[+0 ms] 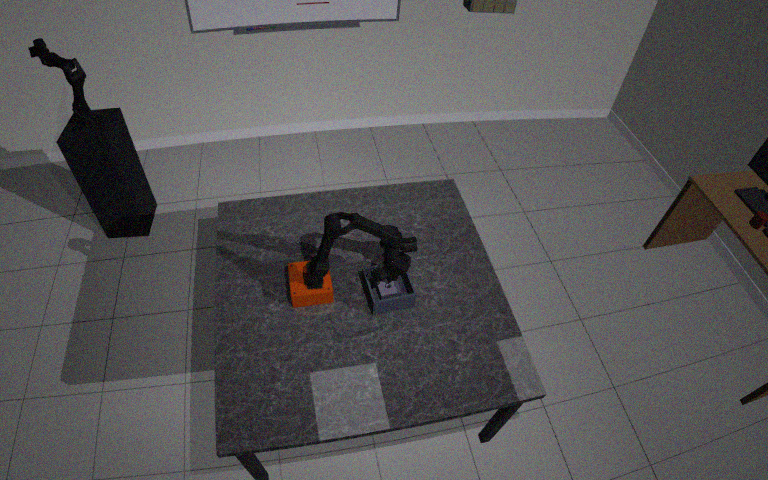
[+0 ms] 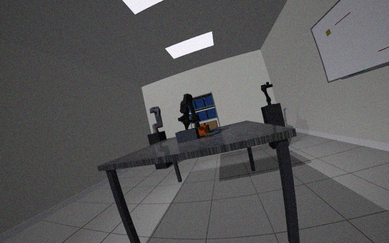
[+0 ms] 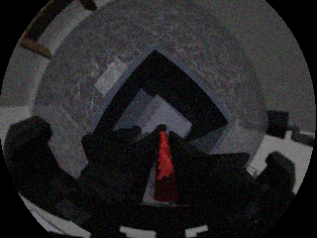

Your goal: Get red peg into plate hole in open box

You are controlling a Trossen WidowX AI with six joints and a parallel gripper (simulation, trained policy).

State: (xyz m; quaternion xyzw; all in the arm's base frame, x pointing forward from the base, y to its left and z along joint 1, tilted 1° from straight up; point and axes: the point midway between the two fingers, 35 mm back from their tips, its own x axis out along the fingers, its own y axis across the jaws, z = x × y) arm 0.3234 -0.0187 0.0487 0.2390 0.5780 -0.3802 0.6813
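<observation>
Right now the red peg is 3 cm above my gripper tip, 1 cm to the left of it and 1 cm behind it. The rest, counted from my gripper tip: grey box: 7 cm below, 1 cm behind; light plate: 5 cm below, 1 cm behind.
</observation>
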